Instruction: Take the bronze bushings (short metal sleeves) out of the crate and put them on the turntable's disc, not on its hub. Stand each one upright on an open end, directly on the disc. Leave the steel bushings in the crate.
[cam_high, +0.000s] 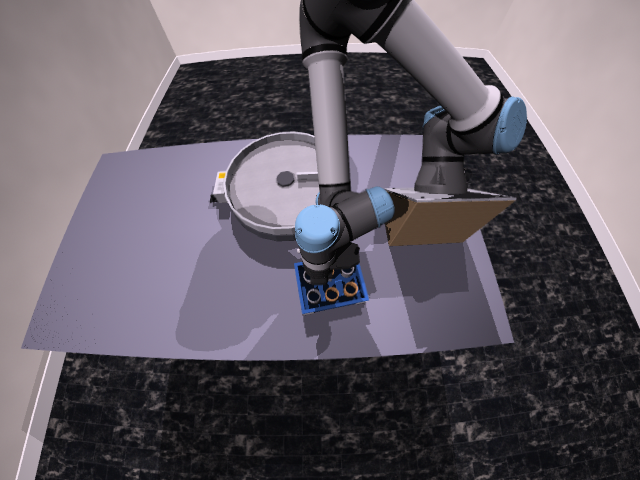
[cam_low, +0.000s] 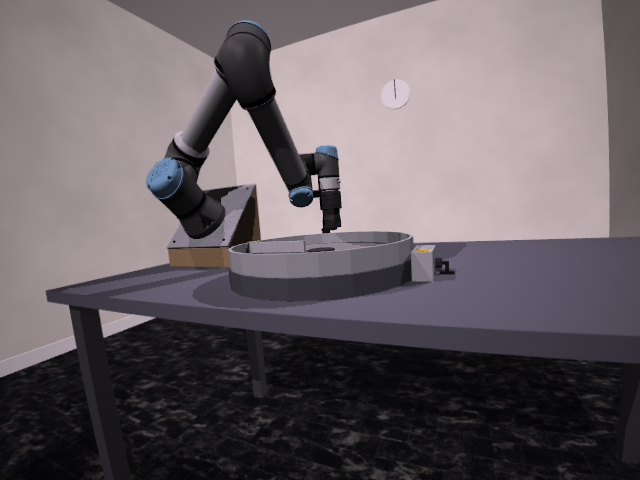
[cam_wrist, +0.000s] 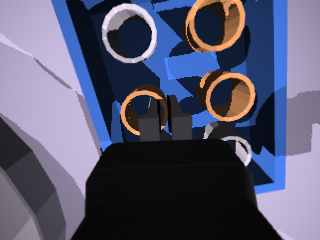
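Now: hand 2 cm to the right of the blue crate and 2 cm above it. Round my hand: turntable disc 9 cm ahead, 36 cm to the right, 1 cm above.
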